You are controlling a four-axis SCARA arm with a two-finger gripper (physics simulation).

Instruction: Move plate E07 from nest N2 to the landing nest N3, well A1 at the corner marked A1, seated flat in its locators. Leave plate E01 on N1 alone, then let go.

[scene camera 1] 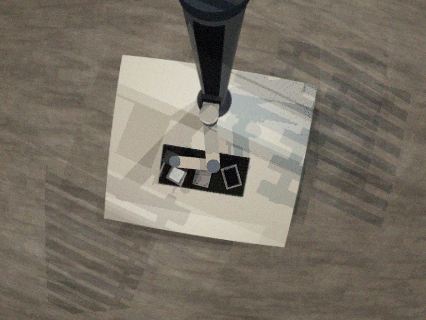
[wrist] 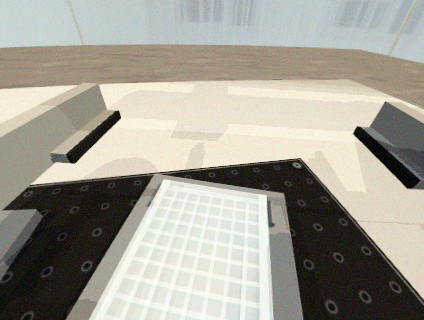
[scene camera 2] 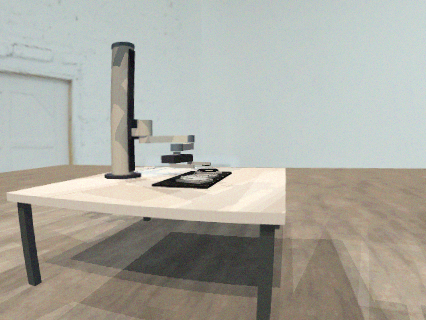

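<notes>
A pale plate with a grid of wells (scene camera 1: 176, 174) (wrist: 195, 255) sits on a grey nest (wrist: 287, 260), at the left of the black board in scene camera 1. It looks flat, with a dark locator by its right edge in the wrist view. My gripper (scene camera 1: 174, 170) (wrist: 237, 107) is open and empty above this plate; its dark body (scene camera 2: 177, 158) shows in scene camera 2. A dull grey square (scene camera 1: 202, 179) lies in the middle of the board; whether it is a plate is unclear. An open nest frame (scene camera 1: 223, 178) is at the right. Plate labels and corner marks are unreadable.
The black board with holes (scene camera 1: 242, 191) (scene camera 2: 167, 185) (wrist: 345, 260) lies on the pale table (scene camera 1: 250, 225) (scene camera 2: 240, 210) (wrist: 280, 120). The arm's column (scene camera 1: 227, 55) (scene camera 2: 120, 110) stands behind the board. The forearm (scene camera 1: 192, 162) passes low over the board's left half.
</notes>
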